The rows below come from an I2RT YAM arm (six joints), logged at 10 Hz.
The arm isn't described. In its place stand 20 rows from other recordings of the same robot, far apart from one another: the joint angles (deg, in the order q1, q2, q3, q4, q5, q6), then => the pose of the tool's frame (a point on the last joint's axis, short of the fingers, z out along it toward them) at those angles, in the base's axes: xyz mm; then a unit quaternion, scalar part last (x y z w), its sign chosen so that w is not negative.
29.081 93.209 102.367 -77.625 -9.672 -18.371 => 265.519 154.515 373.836 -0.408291 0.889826 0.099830 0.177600
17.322 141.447 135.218 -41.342 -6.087 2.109 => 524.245 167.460 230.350 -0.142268 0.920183 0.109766 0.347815
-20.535 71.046 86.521 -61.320 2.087 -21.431 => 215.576 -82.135 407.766 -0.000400 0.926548 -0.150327 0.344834
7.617 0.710 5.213 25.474 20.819 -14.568 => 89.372 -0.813 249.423 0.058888 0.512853 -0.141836 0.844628
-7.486 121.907 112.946 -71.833 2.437 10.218 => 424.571 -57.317 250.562 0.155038 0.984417 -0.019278 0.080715
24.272 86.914 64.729 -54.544 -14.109 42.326 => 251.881 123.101 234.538 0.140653 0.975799 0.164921 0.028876
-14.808 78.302 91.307 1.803 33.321 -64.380 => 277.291 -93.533 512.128 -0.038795 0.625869 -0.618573 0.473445
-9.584 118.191 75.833 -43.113 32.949 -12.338 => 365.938 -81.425 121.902 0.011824 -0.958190 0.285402 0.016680
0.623 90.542 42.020 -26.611 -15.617 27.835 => 257.386 12.383 129.013 0.214020 0.958967 0.162093 0.091129
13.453 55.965 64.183 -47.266 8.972 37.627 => 186.978 39.019 357.911 0.221354 0.873003 0.121169 0.417356
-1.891 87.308 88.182 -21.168 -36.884 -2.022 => 348.285 9.880 405.398 -0.181672 0.778270 0.240939 0.550671
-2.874 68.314 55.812 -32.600 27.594 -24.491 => 247.987 -28.960 289.590 -0.078864 0.898708 -0.301875 0.308183
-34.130 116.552 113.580 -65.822 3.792 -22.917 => 350.818 -240.633 294.768 0.102034 0.977093 -0.116390 0.146051
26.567 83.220 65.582 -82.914 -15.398 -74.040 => 193.132 107.143 252.109 0.751404 -0.639760 -0.158797 0.029718
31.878 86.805 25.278 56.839 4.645 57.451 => 242.643 147.508 181.383 0.189410 0.710531 0.454730 0.502484
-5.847 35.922 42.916 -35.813 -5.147 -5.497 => 137.585 -10.879 305.009 -0.020223 0.860024 -0.011783 0.509716
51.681 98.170 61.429 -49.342 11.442 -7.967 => 189.803 228.779 167.707 -0.491616 0.864426 -0.079805 0.068651
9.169 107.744 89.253 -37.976 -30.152 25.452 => 401.637 82.942 256.798 0.056655 0.925841 0.320643 0.191824
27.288 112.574 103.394 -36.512 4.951 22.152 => 400.655 203.230 299.086 -0.025187 0.925110 0.121211 0.358950
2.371 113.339 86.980 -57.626 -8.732 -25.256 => 381.647 21.212 192.297 -0.241620 0.965973 0.064133 0.066356
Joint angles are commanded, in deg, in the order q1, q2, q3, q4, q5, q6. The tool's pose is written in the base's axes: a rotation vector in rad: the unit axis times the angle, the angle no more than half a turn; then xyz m. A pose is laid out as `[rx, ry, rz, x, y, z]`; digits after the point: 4 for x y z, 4 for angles.
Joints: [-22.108 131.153 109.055 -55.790 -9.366 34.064]
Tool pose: [1.3599, 2.6026, 0.2717, 0.4341, -0.1701, 0.1690]
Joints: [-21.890 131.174 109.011 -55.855 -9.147 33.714]
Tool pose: [1.3488, 2.6109, 0.2656, 0.4345, -0.1685, 0.1686]
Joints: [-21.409 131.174 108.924 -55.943 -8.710 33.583]
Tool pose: [1.3378, 2.6206, 0.2551, 0.4355, -0.1649, 0.1681]
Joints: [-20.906 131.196 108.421 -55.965 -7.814 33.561]
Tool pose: [1.3335, 2.6343, 0.2325, 0.4355, -0.1612, 0.1655]
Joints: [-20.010 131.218 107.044 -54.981 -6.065 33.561]
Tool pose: [1.3208, 2.6494, 0.1889, 0.4360, -0.1548, 0.1590]
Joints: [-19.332 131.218 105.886 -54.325 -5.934 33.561]
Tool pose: [1.3101, 2.6651, 0.1860, 0.4360, -0.1490, 0.1539]
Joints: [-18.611 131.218 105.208 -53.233 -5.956 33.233]
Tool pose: [1.2821, 2.6711, 0.1884, 0.4380, -0.1436, 0.1511]
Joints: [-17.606 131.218 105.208 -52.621 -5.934 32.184]
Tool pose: [1.2289, 2.6842, 0.1891, 0.4415, -0.1362, 0.1513]
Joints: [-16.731 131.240 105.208 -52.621 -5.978 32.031]
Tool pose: [1.2051, 2.6962, 0.1919, 0.4435, -0.1295, 0.1511]
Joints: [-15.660 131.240 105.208 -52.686 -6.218 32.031]
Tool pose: [1.1804, 2.7097, 0.2005, 0.4458, -0.1210, 0.1511]
